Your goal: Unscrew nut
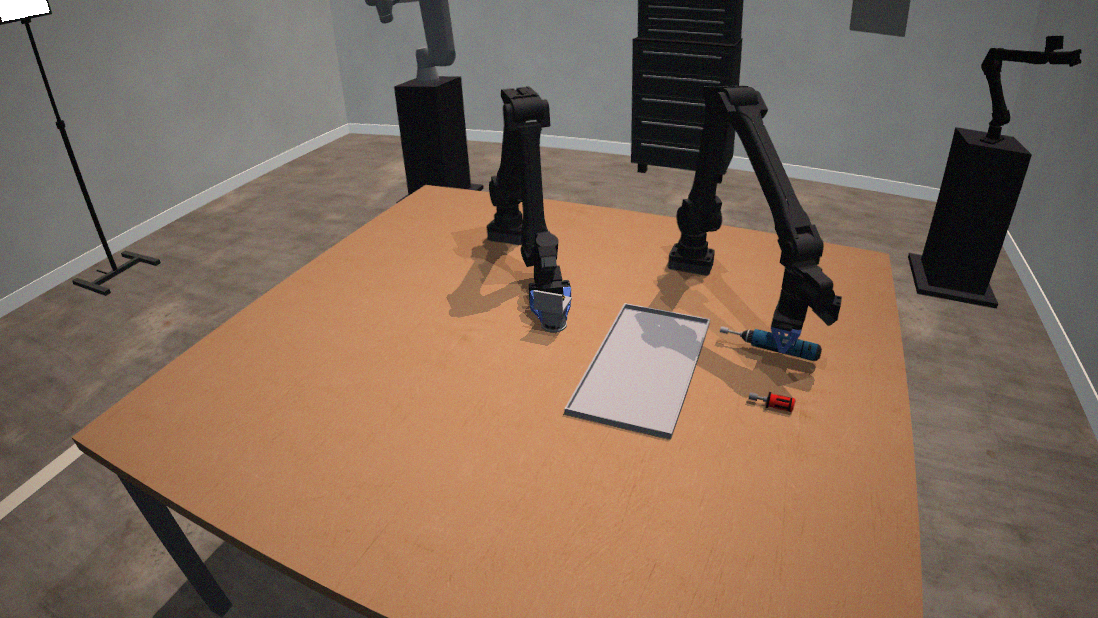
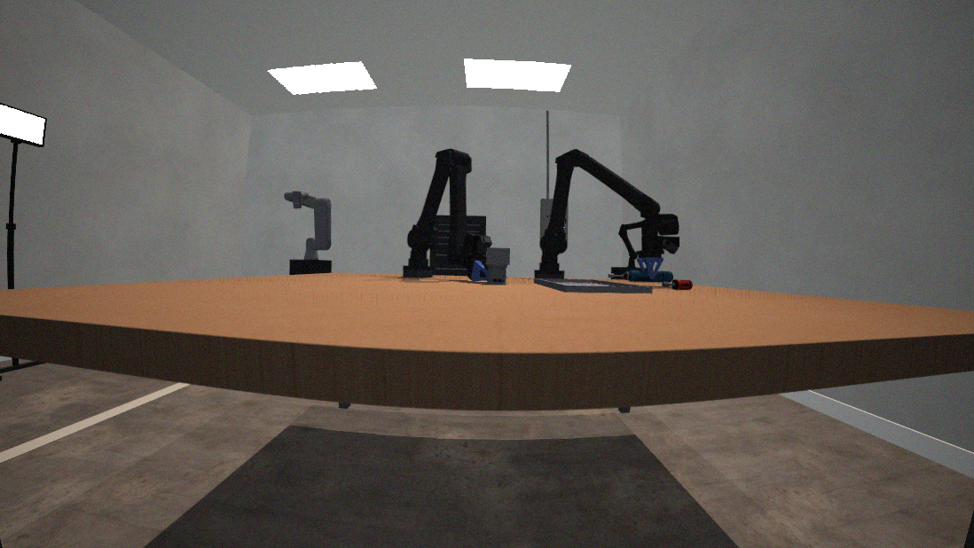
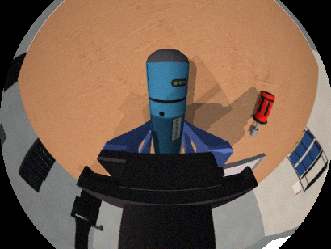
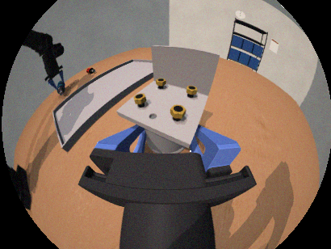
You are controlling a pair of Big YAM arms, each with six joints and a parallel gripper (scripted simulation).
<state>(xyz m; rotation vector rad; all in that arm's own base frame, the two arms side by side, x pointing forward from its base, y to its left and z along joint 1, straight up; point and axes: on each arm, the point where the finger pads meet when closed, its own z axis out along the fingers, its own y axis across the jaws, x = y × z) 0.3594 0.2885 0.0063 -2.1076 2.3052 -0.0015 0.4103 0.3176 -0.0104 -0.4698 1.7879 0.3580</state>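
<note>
My right hand is 10 mm below the joint module. The rest, counted from my right hand: flat grey tray (80 mm ahead, 250 mm to the left, 20 mm below); then red-handled tool (130 mm ahead, 540 mm to the left, 10 mm below); then grey bracket (50 mm above).
</note>
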